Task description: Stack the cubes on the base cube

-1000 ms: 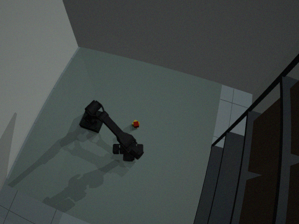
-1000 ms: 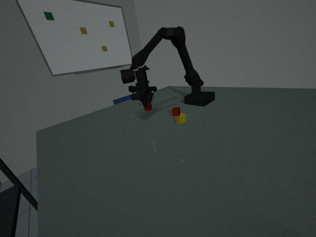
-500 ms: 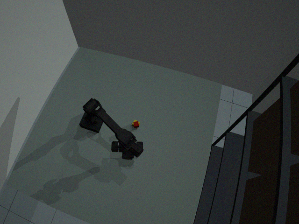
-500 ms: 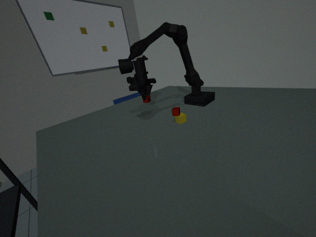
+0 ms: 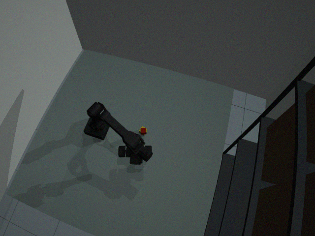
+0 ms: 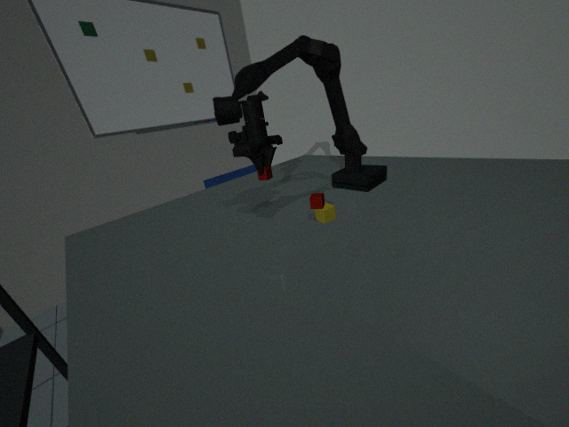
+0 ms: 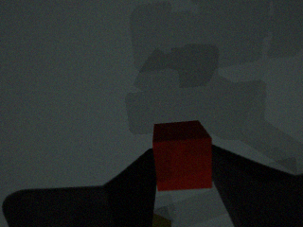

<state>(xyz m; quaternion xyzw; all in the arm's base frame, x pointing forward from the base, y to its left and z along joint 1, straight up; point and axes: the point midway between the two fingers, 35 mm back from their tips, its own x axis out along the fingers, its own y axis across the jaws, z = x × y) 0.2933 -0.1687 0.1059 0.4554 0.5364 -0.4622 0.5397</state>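
My gripper tip is now 1 cm short of the yellow cube, 20 cm to the right of it and 10 cm above it.
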